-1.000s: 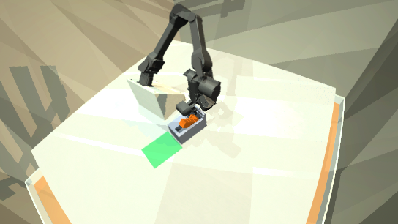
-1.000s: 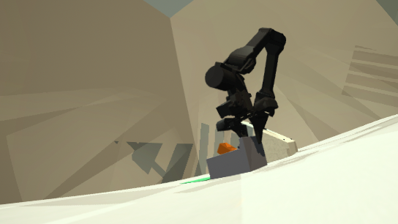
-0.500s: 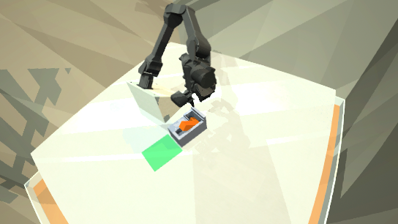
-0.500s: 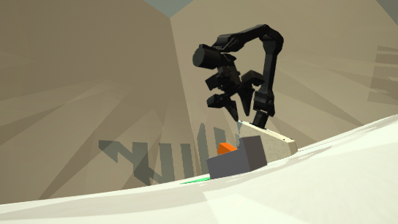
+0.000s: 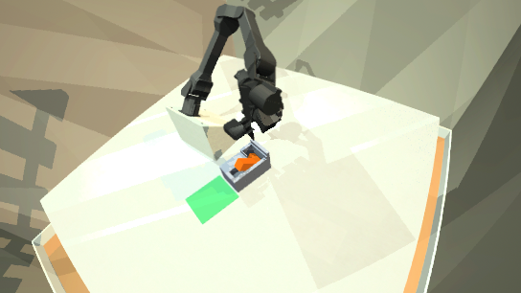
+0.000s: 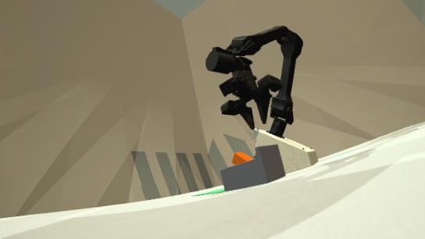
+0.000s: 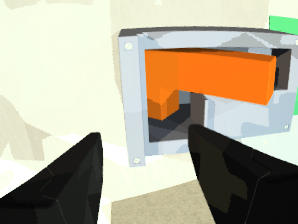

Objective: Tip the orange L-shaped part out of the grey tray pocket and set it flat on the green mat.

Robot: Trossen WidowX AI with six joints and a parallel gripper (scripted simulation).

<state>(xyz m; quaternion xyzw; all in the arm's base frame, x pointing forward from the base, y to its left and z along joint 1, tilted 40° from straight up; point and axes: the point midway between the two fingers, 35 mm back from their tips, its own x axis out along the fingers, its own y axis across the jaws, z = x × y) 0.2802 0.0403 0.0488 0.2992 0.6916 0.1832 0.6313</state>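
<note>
Right now my gripper tip is 2 cm past the orange L-shaped part, 4 cm to the left of it and 10 cm above it. Also, from my gripper tip: green mat: 5 cm behind, 22 cm to the right, 16 cm below.
</note>
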